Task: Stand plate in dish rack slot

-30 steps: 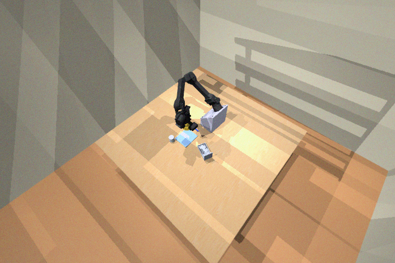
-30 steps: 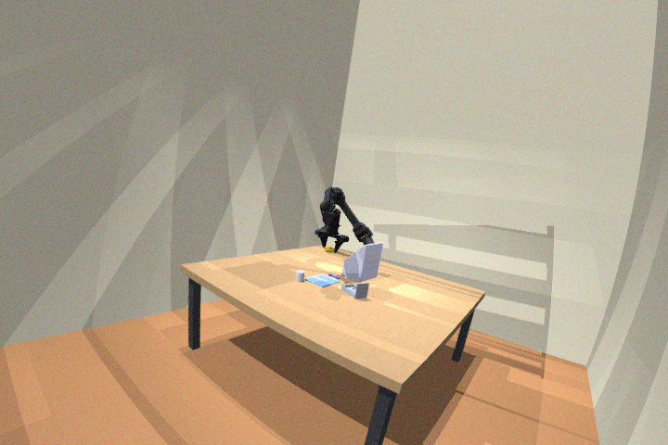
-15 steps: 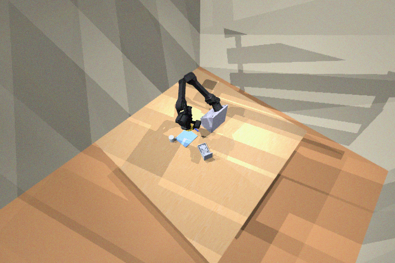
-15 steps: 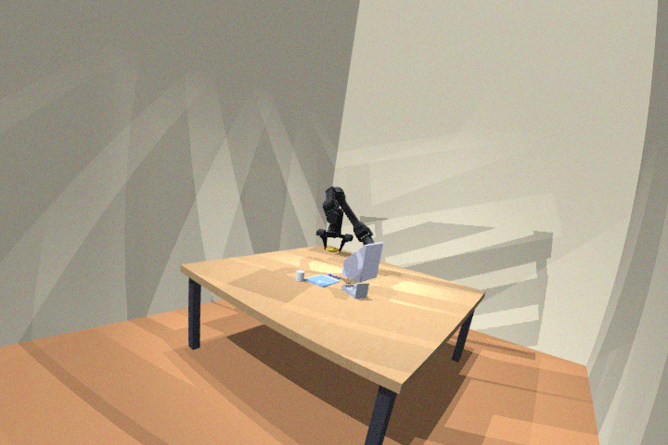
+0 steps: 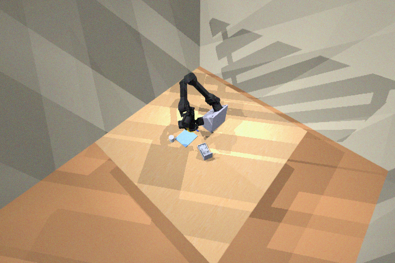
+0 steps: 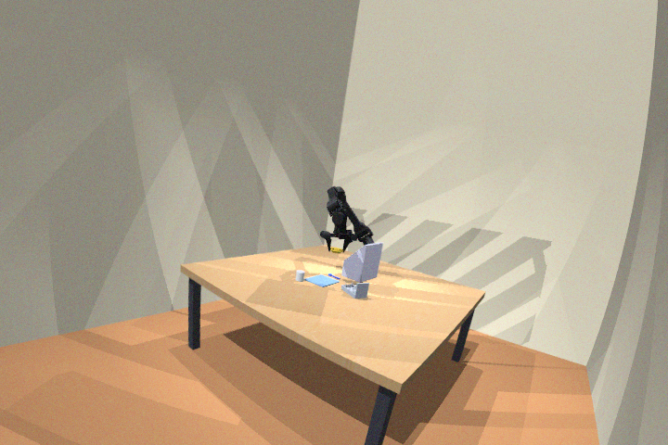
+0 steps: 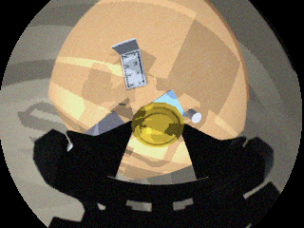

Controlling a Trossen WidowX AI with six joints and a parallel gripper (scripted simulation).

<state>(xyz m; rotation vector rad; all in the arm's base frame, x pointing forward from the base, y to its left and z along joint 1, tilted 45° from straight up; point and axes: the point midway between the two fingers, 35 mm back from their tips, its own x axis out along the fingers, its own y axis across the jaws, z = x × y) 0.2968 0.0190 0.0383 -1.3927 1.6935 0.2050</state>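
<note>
My gripper tip is now 160 mm above the dish rack, 150 mm to the right of it and 10 mm past it. From my gripper tip the other things lie so: small white cup 160 mm below, 130 mm to the right, 120 mm ahead; thin blue utensil 180 mm below, 110 mm behind, 80 mm to the right; plate 10 mm above.
</note>
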